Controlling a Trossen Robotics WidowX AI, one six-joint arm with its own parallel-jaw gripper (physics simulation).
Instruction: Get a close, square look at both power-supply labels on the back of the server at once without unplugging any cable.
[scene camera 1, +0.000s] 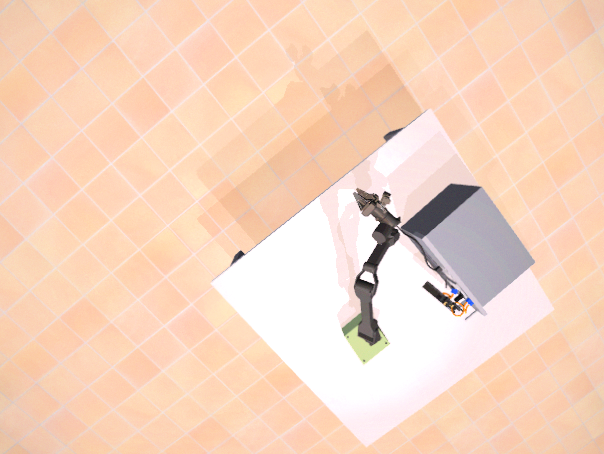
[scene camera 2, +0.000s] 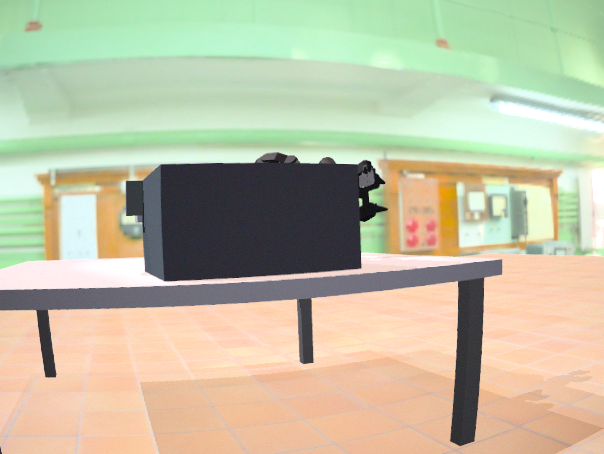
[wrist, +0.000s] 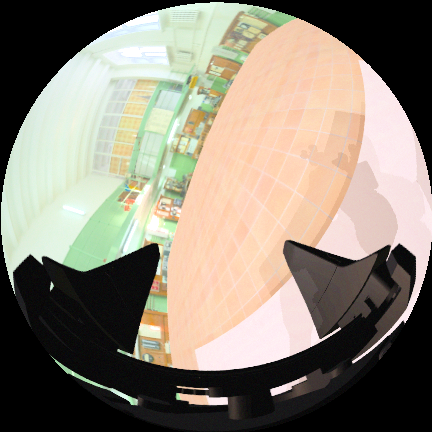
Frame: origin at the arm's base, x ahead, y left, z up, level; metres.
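Seen in the pictures: gripper, between the fingertips: (scene camera 1: 355, 190) (scene camera 2: 385, 196) (wrist: 223, 249); arm's base, origin of its link: (scene camera 1: 372, 336).
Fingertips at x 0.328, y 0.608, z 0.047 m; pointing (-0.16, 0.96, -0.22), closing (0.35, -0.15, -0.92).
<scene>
Offsets run from my fingertips to a thing's top centre. "spot": to the spot under its first point.
The server (scene camera 1: 480, 245) (scene camera 2: 260, 220) is a large grey and dark box on the table. Its cabled back faces the arm's side in scene camera 1. Dark cables (scene camera 1: 429, 257) run along that back, with blue plugs @(dx +0.098, dy -0.656, dz -0.013 m) (scene camera 1: 454, 291) and orange loops @(spot: dx +0.051, dy -0.734, dz -0.002 m) (scene camera 1: 457, 310) near its lower end. The power-supply labels cannot be made out in any view. My gripper (scene camera 1: 356, 199) (scene camera 2: 385, 195) (wrist: 223, 249) is open and empty, raised above the table beyond the server's upper-left corner in scene camera 1. It points away from the server. The wrist view shows floor, room and table edge between the fingers.
The arm (scene camera 1: 366, 300) rises from a green base plate (scene camera 1: 364, 351) on the white table (scene camera 1: 280, 280) (scene camera 2: 430, 270). A dark narrow block (scene camera 1: 434, 292) (scene camera 2: 134, 198) stands out from the server's back near the orange loops. The table's edge runs close past the gripper.
</scene>
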